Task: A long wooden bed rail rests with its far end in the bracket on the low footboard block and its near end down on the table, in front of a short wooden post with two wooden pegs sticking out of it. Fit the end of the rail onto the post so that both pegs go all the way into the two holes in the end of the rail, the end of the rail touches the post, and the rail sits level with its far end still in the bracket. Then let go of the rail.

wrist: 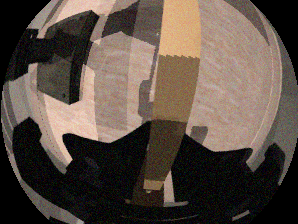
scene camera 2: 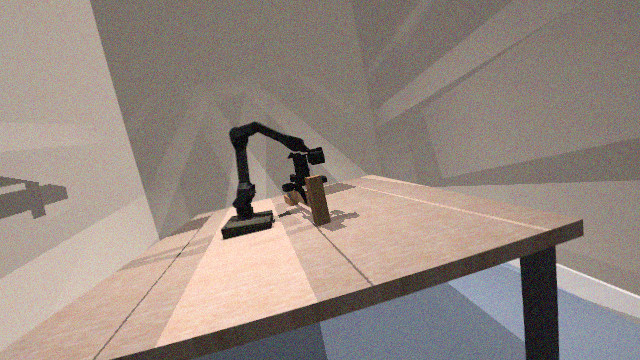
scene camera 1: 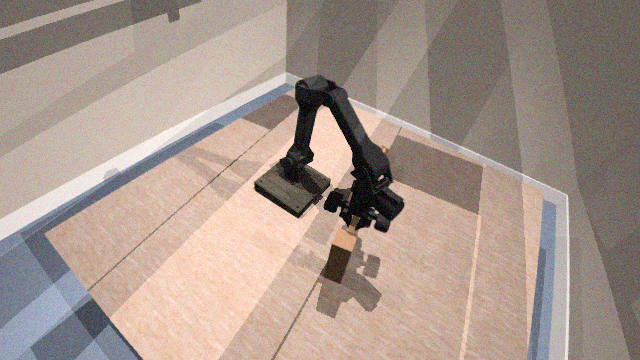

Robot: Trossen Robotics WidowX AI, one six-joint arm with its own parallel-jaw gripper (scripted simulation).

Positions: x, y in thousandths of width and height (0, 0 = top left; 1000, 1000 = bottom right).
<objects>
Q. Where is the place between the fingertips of the gripper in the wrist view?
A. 535, 560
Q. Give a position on a short wooden post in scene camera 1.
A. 537, 679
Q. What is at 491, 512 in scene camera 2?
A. A short wooden post.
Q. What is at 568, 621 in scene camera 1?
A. The gripper.
</objects>
